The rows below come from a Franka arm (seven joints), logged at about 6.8 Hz.
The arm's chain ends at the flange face. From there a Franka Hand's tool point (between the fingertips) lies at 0.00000 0.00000 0.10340 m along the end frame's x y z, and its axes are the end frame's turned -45 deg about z.
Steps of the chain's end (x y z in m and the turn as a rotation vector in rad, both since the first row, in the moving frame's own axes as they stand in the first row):
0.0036, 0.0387, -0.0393, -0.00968, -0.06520, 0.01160
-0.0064, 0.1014, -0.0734, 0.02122, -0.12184, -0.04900
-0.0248, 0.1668, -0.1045, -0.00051, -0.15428, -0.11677
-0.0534, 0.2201, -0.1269, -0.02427, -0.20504, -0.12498
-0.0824, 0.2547, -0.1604, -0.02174, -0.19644, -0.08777
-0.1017, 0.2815, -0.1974, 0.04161, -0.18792, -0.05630
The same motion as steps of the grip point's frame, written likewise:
-0.0303, 0.0258, -0.0395, 0.03926, -0.05295, 0.01160
-0.0838, 0.0569, -0.0742, 0.10116, -0.07115, -0.04900
-0.1474, 0.0899, -0.1057, 0.10873, -0.10945, -0.11677
-0.2108, 0.1058, -0.1291, 0.12782, -0.16215, -0.12498
-0.2548, 0.1099, -0.1624, 0.12353, -0.15428, -0.08777
-0.2821, 0.1108, -0.1993, 0.16230, -0.10346, -0.05630

